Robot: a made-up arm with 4 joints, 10 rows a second.
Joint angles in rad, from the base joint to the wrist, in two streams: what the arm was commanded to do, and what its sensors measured. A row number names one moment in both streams.
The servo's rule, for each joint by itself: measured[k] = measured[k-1] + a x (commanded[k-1-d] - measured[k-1]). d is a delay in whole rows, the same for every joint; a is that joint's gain. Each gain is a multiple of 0.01, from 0.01 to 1. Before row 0 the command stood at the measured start. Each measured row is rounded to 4 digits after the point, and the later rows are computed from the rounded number. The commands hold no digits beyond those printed.
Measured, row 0: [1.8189, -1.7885, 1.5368, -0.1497]
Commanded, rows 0 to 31: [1.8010, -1.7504, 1.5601, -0.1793]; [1.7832, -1.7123, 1.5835, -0.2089]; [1.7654, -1.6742, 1.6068, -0.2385]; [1.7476, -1.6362, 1.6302, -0.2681]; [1.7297, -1.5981, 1.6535, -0.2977]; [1.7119, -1.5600, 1.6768, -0.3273]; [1.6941, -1.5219, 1.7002, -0.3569]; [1.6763, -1.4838, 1.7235, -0.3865]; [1.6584, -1.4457, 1.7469, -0.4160]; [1.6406, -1.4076, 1.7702, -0.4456]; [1.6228, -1.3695, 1.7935, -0.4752]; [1.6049, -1.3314, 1.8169, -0.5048]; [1.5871, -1.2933, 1.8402, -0.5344]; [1.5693, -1.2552, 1.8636, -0.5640]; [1.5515, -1.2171, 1.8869, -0.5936]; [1.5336, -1.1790, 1.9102, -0.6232]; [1.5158, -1.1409, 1.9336, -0.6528]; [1.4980, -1.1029, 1.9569, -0.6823]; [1.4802, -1.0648, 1.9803, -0.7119]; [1.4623, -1.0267, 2.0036, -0.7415]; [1.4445, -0.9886, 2.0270, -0.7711]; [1.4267, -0.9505, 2.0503, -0.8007]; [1.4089, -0.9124, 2.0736, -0.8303]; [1.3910, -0.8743, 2.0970, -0.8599]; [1.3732, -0.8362, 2.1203, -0.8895]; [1.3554, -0.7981, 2.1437, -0.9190]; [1.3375, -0.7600, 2.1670, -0.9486]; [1.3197, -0.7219, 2.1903, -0.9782]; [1.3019, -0.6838, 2.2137, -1.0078]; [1.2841, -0.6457, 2.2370, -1.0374]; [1.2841, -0.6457, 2.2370, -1.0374]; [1.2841, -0.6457, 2.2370, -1.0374]
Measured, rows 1 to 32: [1.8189, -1.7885, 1.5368, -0.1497]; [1.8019, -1.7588, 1.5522, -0.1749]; [1.7841, -1.7225, 1.5729, -0.2038]; [1.7663, -1.6848, 1.5953, -0.2333]; [1.7485, -1.6469, 1.6183, -0.2629]; [1.7306, -1.6088, 1.6415, -0.2925]; [1.7128, -1.5707, 1.6648, -0.3221]; [1.6950, -1.5326, 1.6882, -0.3517]; [1.6772, -1.4945, 1.7115, -0.3813]; [1.6593, -1.4564, 1.7349, -0.4108]; [1.6415, -1.4183, 1.7582, -0.4404]; [1.6237, -1.3802, 1.7815, -0.4700]; [1.6058, -1.3421, 1.8049, -0.4996]; [1.5880, -1.3040, 1.8282, -0.5292]; [1.5702, -1.2659, 1.8516, -0.5588]; [1.5524, -1.2278, 1.8749, -0.5884]; [1.5345, -1.1897, 1.8982, -0.6180]; [1.5167, -1.1516, 1.9216, -0.6476]; [1.4989, -1.1136, 1.9449, -0.6771]; [1.4811, -1.0755, 1.9683, -0.7067]; [1.4632, -1.0374, 1.9916, -0.7363]; [1.4454, -0.9993, 2.0150, -0.7659]; [1.4276, -0.9612, 2.0383, -0.7955]; [1.4098, -0.9231, 2.0616, -0.8251]; [1.3919, -0.8850, 2.0850, -0.8547]; [1.3741, -0.8469, 2.1083, -0.8843]; [1.3563, -0.8088, 2.1317, -0.9138]; [1.3384, -0.7707, 2.1550, -0.9434]; [1.3206, -0.7326, 2.1783, -0.9730]; [1.3028, -0.6945, 2.2017, -1.0026]; [1.2850, -0.6564, 2.2250, -1.0322]; [1.2841, -0.6481, 2.2329, -1.0366]
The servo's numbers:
d 1
a 0.95 0.78 0.66 0.85

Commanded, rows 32 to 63: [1.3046, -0.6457, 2.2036, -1.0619]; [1.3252, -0.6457, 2.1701, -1.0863]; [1.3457, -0.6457, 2.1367, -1.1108]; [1.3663, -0.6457, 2.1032, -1.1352]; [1.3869, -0.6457, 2.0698, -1.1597]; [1.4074, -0.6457, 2.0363, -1.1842]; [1.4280, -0.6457, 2.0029, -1.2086]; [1.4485, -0.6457, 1.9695, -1.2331]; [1.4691, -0.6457, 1.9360, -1.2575]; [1.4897, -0.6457, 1.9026, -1.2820]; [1.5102, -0.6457, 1.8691, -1.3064]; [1.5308, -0.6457, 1.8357, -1.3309]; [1.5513, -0.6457, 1.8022, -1.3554]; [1.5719, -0.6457, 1.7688, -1.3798]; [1.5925, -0.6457, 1.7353, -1.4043]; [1.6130, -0.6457, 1.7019, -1.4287]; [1.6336, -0.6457, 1.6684, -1.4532]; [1.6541, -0.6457, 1.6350, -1.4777]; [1.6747, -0.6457, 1.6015, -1.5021]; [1.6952, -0.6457, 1.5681, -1.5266]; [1.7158, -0.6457, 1.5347, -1.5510]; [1.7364, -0.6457, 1.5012, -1.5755]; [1.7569, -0.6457, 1.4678, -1.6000]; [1.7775, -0.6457, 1.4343, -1.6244]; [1.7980, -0.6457, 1.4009, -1.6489]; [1.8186, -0.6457, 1.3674, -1.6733]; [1.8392, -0.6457, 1.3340, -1.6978]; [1.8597, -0.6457, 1.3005, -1.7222]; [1.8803, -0.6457, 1.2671, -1.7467]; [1.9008, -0.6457, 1.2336, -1.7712]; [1.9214, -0.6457, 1.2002, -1.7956]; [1.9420, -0.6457, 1.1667, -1.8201]
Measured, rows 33 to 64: [1.2841, -0.6462, 2.2356, -1.0373]; [1.3036, -0.6458, 2.2145, -1.0582]; [1.3241, -0.6457, 2.1852, -1.0821]; [1.3446, -0.6457, 2.1532, -1.1065]; [1.3652, -0.6457, 2.1202, -1.1309]; [1.3858, -0.6457, 2.0869, -1.1554]; [1.4063, -0.6457, 2.0535, -1.1799]; [1.4269, -0.6457, 2.0201, -1.2043]; [1.4474, -0.6457, 1.9867, -1.2288]; [1.4680, -0.6457, 1.9532, -1.2532]; [1.4886, -0.6457, 1.9198, -1.2777]; [1.5091, -0.6457, 1.8863, -1.3021]; [1.5297, -0.6457, 1.8529, -1.3266]; [1.5502, -0.6457, 1.8194, -1.3511]; [1.5708, -0.6457, 1.7860, -1.3755]; [1.5914, -0.6457, 1.7525, -1.4000]; [1.6119, -0.6457, 1.7191, -1.4244]; [1.6325, -0.6457, 1.6856, -1.4489]; [1.6530, -0.6457, 1.6522, -1.4734]; [1.6736, -0.6457, 1.6187, -1.4978]; [1.6941, -0.6457, 1.5853, -1.5223]; [1.7147, -0.6457, 1.5519, -1.5467]; [1.7353, -0.6457, 1.5184, -1.5712]; [1.7558, -0.6457, 1.4850, -1.5957]; [1.7764, -0.6457, 1.4515, -1.6201]; [1.7969, -0.6457, 1.4181, -1.6446]; [1.8175, -0.6457, 1.3846, -1.6690]; [1.8381, -0.6457, 1.3512, -1.6935]; [1.8586, -0.6457, 1.3177, -1.7179]; [1.8792, -0.6457, 1.2843, -1.7424]; [1.8997, -0.6457, 1.2508, -1.7669]; [1.9203, -0.6457, 1.2174, -1.7913]
